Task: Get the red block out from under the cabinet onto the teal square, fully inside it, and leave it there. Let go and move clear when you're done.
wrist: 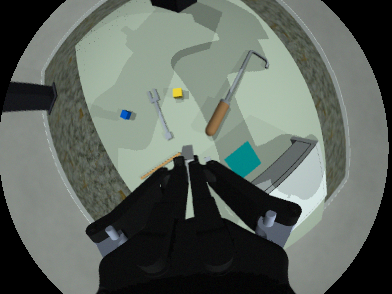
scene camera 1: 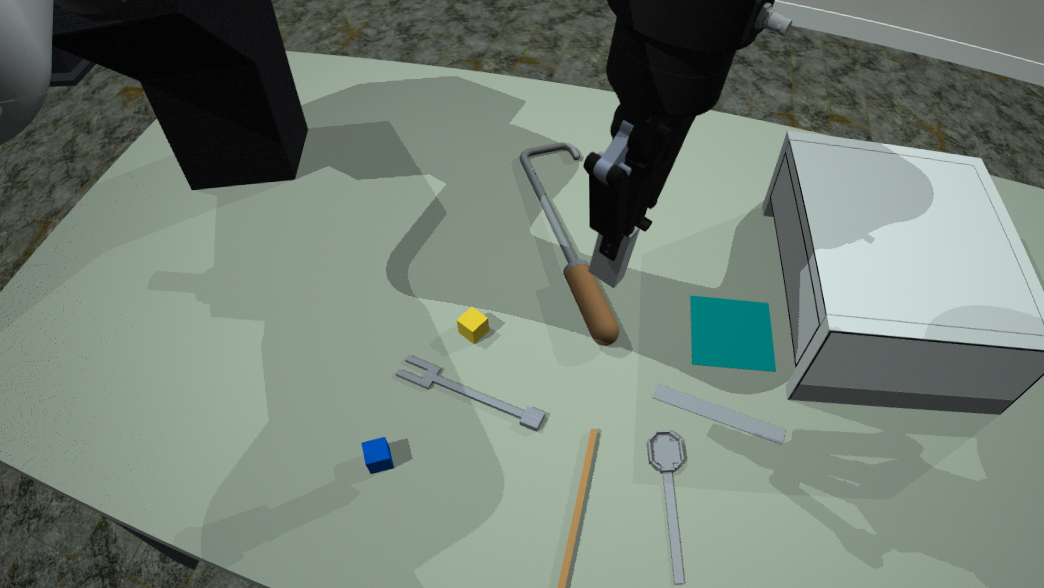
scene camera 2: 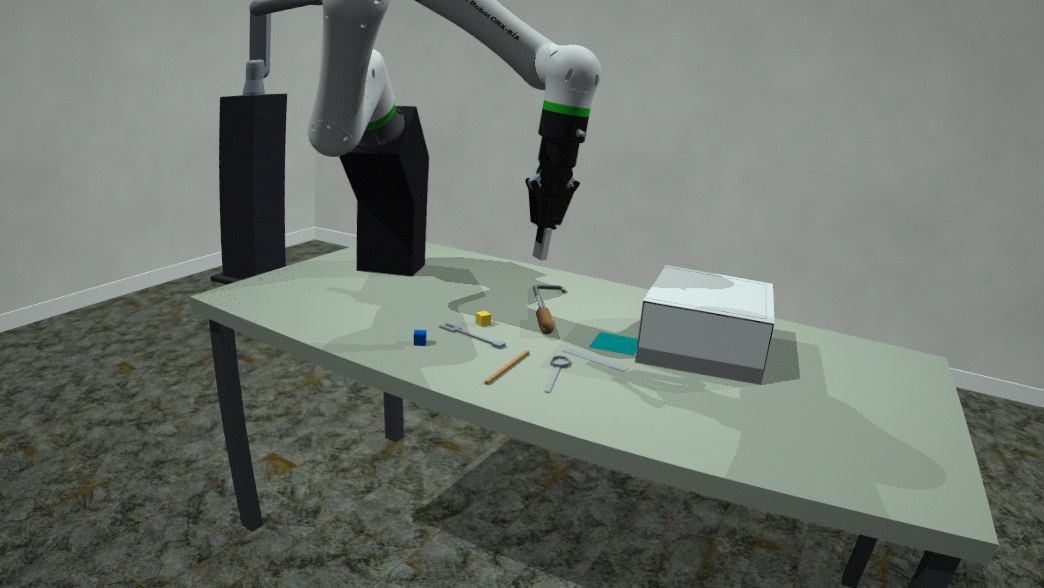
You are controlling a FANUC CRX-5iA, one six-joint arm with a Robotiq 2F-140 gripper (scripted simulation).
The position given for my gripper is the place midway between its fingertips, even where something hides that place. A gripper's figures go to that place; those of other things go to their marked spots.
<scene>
My gripper (scene camera 1: 605, 274) is 0.57 m from the lens. A grey fork tool (scene camera 1: 531, 418) is 0.69 m from the lens. A flat grey bar (scene camera 1: 662, 393) is 0.72 m from the lens. A grey spoon tool (scene camera 1: 663, 452): 0.69 m from the lens.
</scene>
